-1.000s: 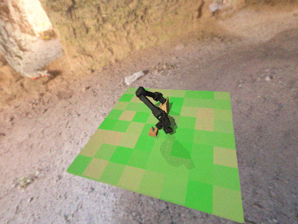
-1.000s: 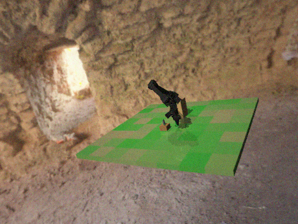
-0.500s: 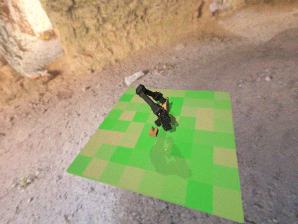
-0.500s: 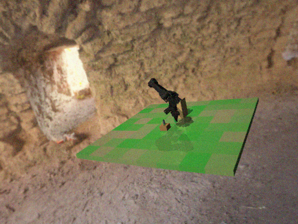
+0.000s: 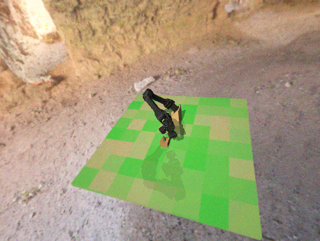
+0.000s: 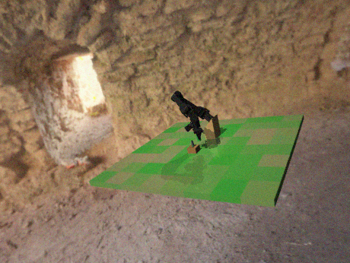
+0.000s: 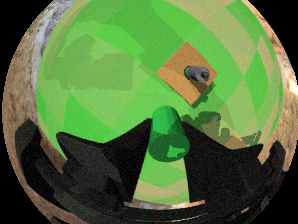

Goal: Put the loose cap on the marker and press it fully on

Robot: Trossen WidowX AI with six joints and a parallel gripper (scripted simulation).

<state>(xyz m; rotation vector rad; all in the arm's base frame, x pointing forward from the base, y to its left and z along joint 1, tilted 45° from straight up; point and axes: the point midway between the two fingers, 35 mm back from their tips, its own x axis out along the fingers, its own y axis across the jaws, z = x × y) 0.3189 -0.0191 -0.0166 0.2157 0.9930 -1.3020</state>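
The holder block is 80 mm below my gripper tip and 60 mm to the right of it. From my gripper tip the other things lie so: green cap: 10 mm above.
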